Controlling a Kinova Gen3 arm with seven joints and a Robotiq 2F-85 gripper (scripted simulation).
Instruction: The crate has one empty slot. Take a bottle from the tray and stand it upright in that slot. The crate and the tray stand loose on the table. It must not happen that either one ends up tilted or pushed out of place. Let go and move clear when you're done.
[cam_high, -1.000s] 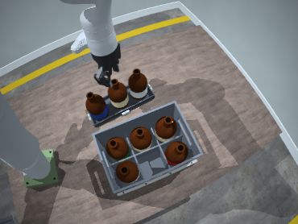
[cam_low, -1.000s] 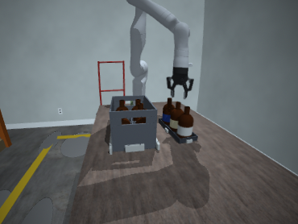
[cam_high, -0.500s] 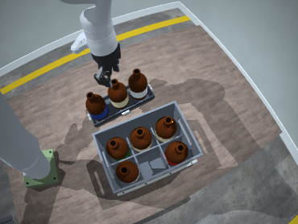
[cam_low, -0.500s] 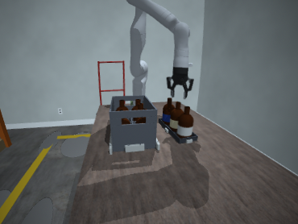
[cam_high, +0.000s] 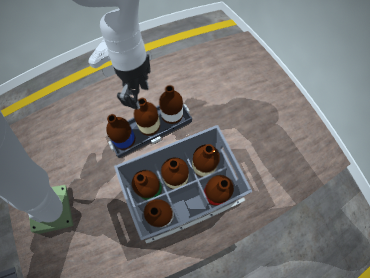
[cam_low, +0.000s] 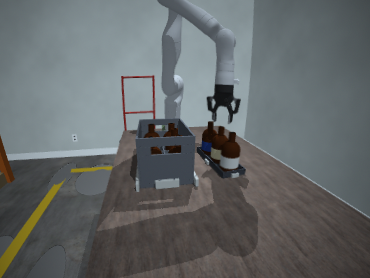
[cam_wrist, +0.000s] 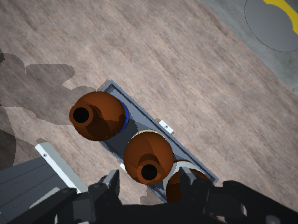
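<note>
The cream-label bottle is 110 mm below my hand. Round my hand: tray 180 mm below; then blue-label bottle 90 mm behind, 10 mm to the left, 110 mm below; then white-label bottle 90 mm ahead, 10 mm to the right, 110 mm below.
</note>
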